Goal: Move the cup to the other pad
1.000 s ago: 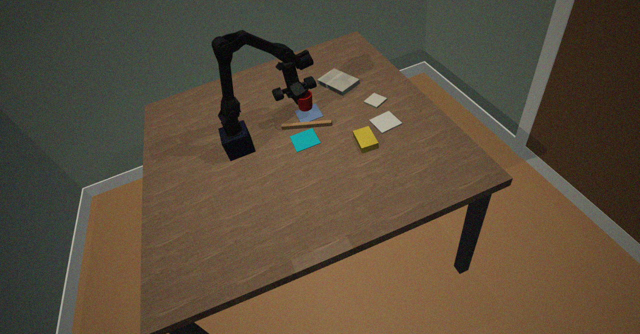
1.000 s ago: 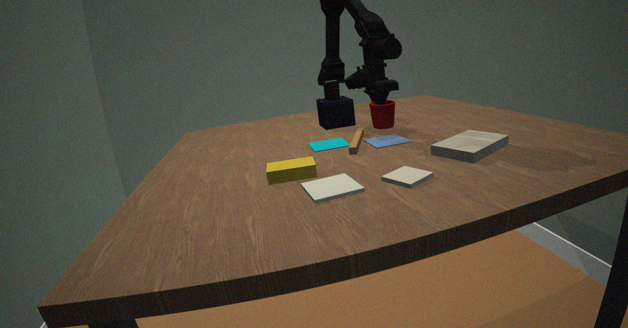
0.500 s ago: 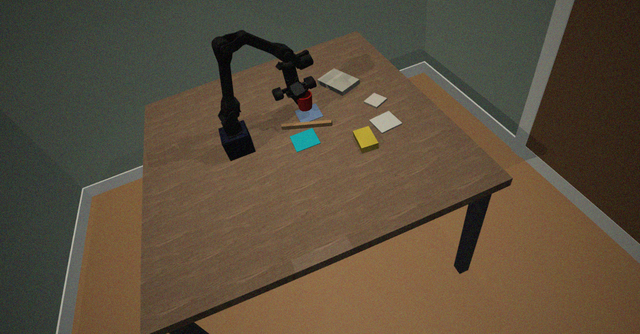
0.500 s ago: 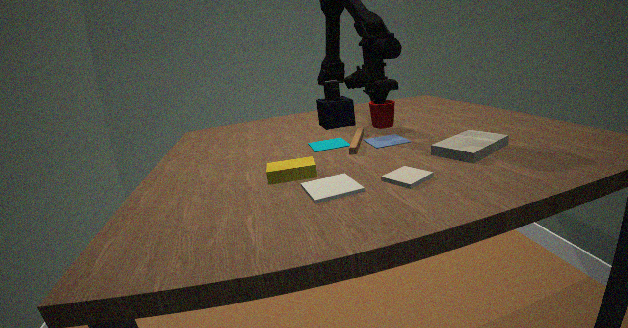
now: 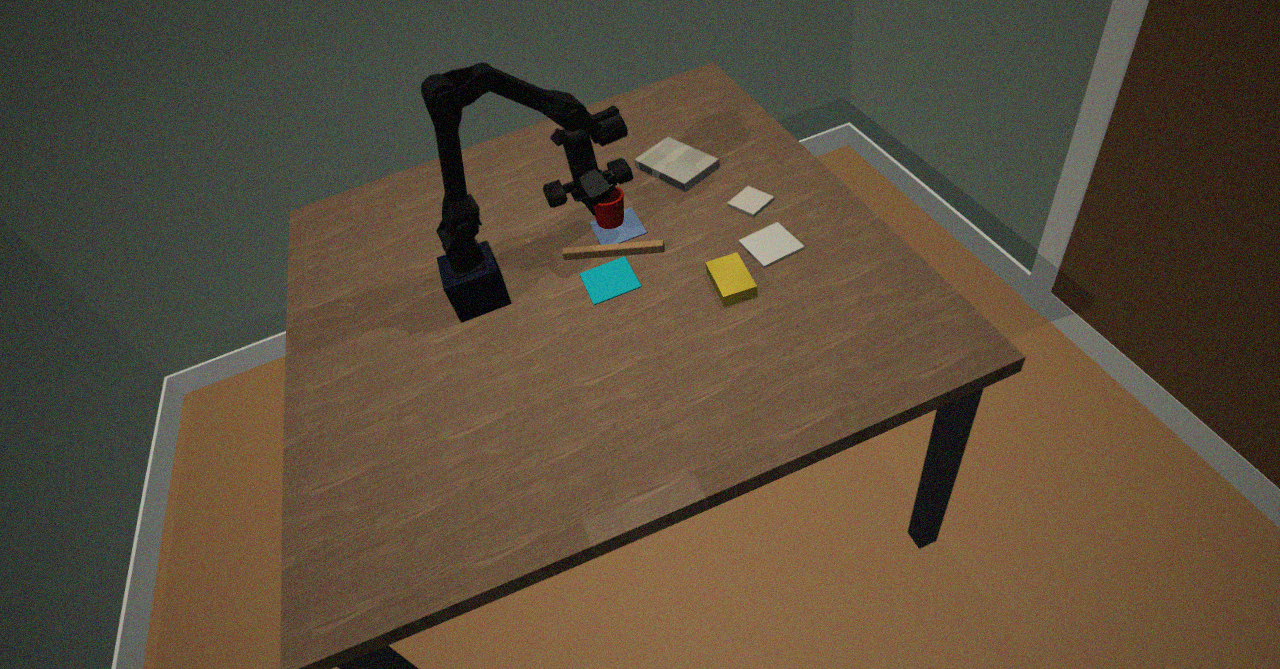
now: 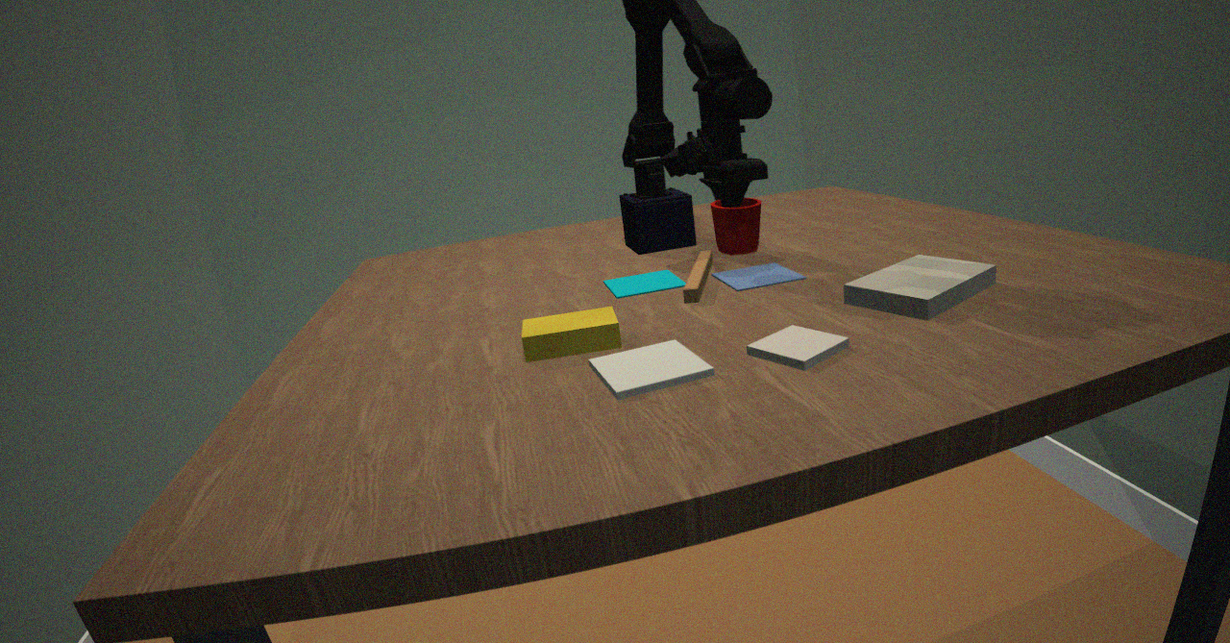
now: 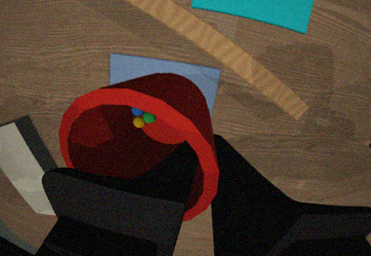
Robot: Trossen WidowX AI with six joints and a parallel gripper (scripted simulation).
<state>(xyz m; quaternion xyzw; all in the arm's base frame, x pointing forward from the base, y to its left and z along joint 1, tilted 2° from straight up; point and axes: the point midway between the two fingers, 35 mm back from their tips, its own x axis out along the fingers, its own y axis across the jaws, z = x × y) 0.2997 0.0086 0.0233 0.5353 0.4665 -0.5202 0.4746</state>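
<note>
My gripper tip is 4 cm past the cyan pad, 13 cm to the left of it and 9 cm above it. The rest, counted from my gripper tip: red cup: 3 cm ahead; blue pad: 5 cm ahead, 2 cm to the left, 9 cm below; wooden stick: 6 cm to the right, 8 cm below.
</note>
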